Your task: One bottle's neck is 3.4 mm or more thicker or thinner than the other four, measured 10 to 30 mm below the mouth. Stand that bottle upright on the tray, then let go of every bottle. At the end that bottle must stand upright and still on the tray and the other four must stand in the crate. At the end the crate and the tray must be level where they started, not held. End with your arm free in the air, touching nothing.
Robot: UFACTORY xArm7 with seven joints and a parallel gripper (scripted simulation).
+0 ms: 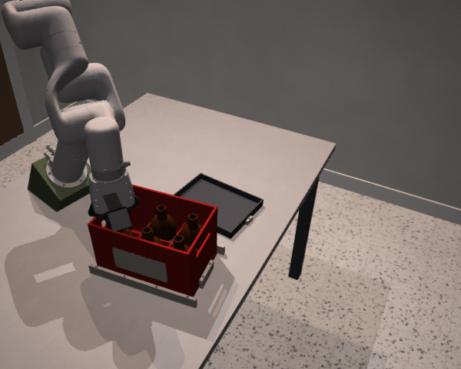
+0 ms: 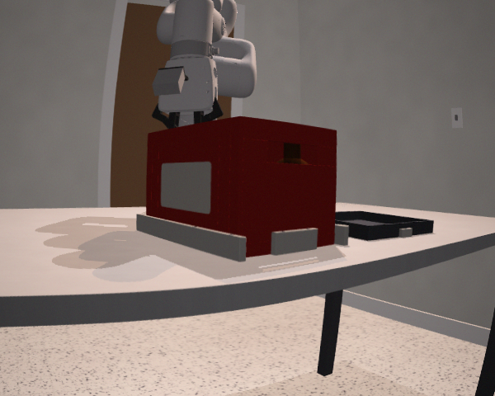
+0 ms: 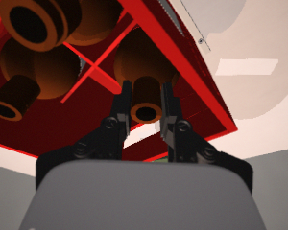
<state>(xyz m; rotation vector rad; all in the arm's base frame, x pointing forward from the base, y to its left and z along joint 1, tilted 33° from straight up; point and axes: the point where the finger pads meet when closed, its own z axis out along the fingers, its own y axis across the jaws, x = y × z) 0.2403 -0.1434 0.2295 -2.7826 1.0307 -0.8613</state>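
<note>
My gripper is now 80 mm short of the red crate, 70 mm above it and 40 mm to the right of it. Round my hand: black tray 330 mm to the left, 150 mm below, 130 mm ahead.
</note>
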